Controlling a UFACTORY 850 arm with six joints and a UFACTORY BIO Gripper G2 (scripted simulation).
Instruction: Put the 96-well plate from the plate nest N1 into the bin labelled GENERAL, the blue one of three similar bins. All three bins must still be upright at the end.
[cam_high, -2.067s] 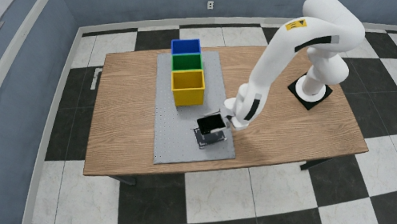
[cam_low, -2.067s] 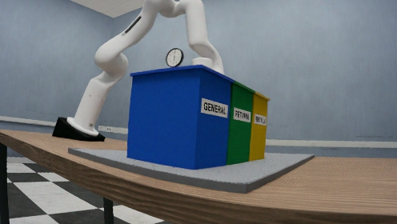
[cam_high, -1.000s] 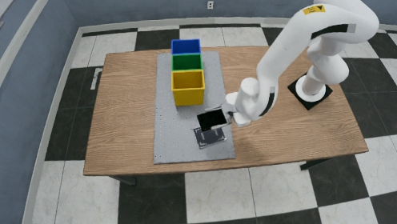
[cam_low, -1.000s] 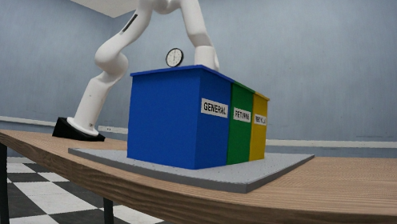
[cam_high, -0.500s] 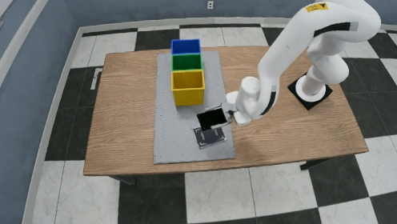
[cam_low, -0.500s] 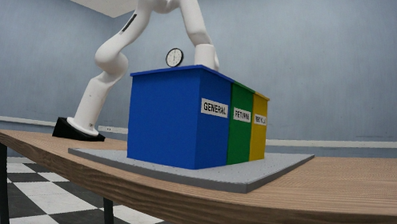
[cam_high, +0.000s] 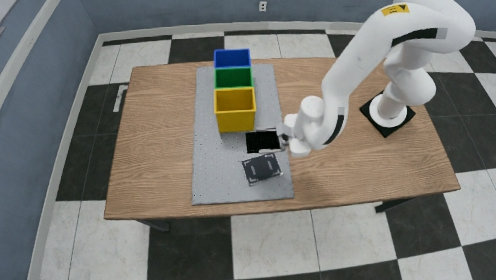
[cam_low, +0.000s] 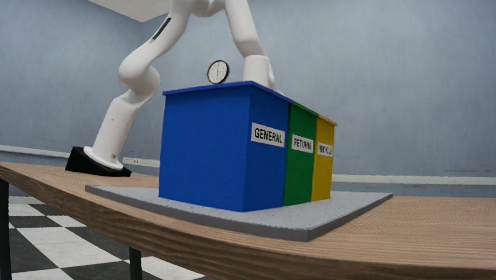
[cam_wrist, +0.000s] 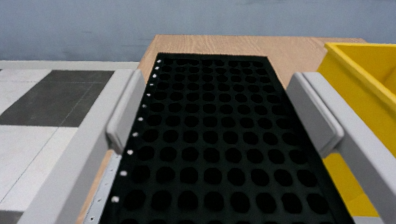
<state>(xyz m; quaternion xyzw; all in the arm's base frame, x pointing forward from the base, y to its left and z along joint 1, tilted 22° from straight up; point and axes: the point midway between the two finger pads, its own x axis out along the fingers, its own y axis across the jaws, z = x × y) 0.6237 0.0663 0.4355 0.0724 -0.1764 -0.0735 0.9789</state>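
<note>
Right now the blue general bin is 3 cm ahead of my hand, 50 cm to the right of it and 13 cm below it. Round my hand: black 96-well plate: 1 cm below; plate nest N1: 3 cm to the left, 22 cm below; yellow bin: 6 cm ahead, 24 cm to the right, 13 cm below.
</note>
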